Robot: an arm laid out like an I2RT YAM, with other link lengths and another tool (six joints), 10 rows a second.
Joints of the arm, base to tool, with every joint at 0 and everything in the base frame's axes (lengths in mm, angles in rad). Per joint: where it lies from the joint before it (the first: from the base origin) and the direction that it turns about. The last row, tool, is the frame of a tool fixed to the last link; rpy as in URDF.
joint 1: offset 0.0 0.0 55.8 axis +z
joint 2: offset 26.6 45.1 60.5 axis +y
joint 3: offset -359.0 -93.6 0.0 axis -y
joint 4: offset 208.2 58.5 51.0 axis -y
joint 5: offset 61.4 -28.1 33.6 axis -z
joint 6: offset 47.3 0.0 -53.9 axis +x
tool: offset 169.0 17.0 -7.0 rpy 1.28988 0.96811 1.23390
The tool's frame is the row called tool.
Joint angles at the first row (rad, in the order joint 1, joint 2, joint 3, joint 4, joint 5, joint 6):
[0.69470, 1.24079, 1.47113, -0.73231, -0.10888, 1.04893]
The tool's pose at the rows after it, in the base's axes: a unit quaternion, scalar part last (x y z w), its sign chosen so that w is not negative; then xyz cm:
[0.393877, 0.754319, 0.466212, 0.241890, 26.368, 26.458, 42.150]
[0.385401, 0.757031, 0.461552, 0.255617, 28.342, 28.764, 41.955]
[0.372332, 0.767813, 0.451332, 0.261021, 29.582, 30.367, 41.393]
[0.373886, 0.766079, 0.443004, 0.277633, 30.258, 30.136, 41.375]
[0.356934, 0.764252, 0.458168, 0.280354, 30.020, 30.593, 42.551]
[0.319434, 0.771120, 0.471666, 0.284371, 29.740, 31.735, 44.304]
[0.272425, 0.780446, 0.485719, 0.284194, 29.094, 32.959, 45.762]
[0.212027, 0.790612, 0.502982, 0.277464, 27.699, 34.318, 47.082]
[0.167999, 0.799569, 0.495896, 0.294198, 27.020, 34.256, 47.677]
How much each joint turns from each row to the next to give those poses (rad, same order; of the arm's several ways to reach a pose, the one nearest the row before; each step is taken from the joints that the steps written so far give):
[0.07672, 0.06753, 0.02136, 0.09216, 0.06421, 0.02025]
[0.02773, 0.07647, 0.03983, 0.03560, 0.04000, -0.01826]
[0.00616, 0.06150, 0.04457, -0.00448, 0.00312, -0.03219]
[0.00311, 0.00947, 0.01231, -0.00605, 0.03673, -0.01397]
[0.00000, -0.00156, 0.01982, 0.01074, -0.02127, -0.02586]
[0.00002, 0.02603, 0.08276, -0.03214, -0.04293, -0.06430]
[-0.00309, 0.02609, 0.07673, -0.03220, -0.06436, -0.07663]
[-0.00002, 0.02303, 0.07211, -0.03521, -0.08895, -0.08915]
[0.00154, 0.01229, 0.06750, -0.06731, -0.01564, -0.09638]

